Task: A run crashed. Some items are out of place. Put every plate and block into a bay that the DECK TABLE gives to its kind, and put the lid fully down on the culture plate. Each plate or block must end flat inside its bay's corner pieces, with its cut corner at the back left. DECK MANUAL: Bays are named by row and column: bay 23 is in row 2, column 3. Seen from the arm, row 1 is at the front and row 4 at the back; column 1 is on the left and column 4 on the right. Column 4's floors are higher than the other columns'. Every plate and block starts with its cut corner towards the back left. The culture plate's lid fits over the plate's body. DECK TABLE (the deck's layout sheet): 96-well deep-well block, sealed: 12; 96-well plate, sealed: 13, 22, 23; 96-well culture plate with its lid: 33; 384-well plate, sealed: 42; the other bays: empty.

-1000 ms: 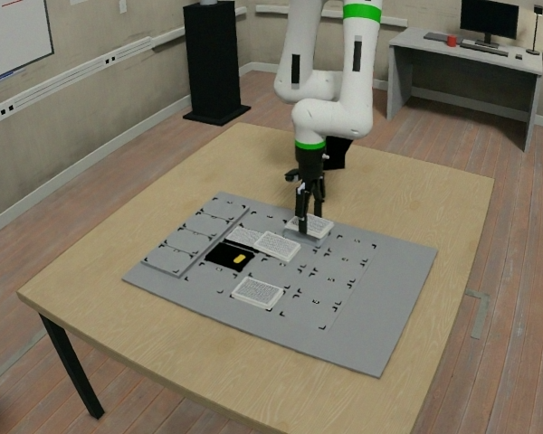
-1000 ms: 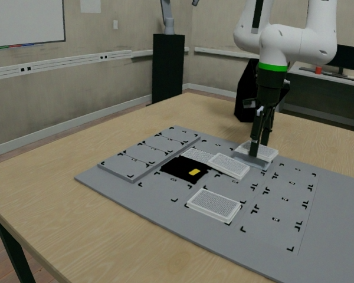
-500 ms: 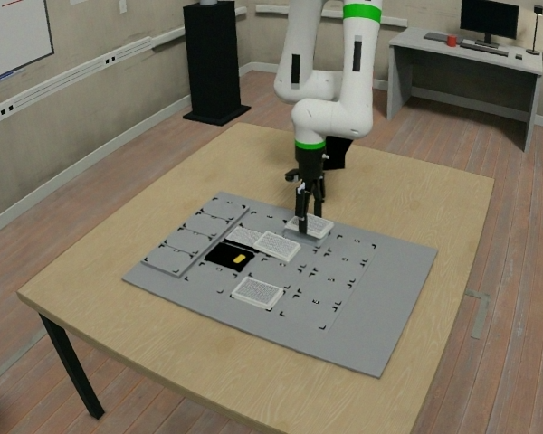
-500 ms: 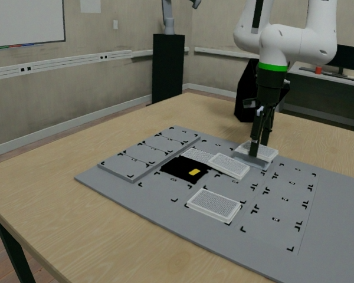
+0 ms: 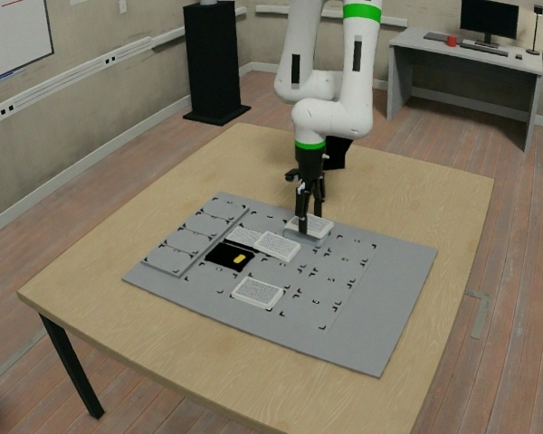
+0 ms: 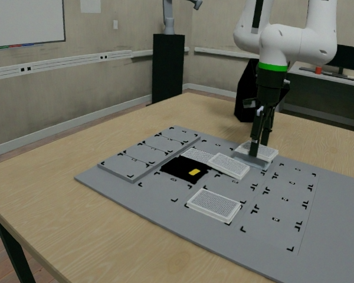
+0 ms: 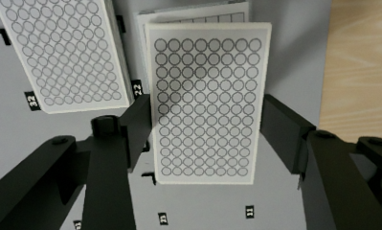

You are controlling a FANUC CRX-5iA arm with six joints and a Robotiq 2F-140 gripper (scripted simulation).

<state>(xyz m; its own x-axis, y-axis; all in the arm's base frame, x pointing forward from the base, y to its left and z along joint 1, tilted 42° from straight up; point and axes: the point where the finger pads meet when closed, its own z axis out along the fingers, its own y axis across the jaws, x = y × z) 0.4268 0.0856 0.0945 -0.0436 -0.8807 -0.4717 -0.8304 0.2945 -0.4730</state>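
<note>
The deep-well block lies 50 mm below my hand and 10 mm to the right of it. The rest, counted from my hand: lid: 230 mm ahead, 160 mm to the right, 60 mm below; then 384-well plate: 320 mm ahead, 60 mm below, 10 mm to the left; then 96-well plate: 170 mm to the right, 120 mm ahead, 60 mm below.
</note>
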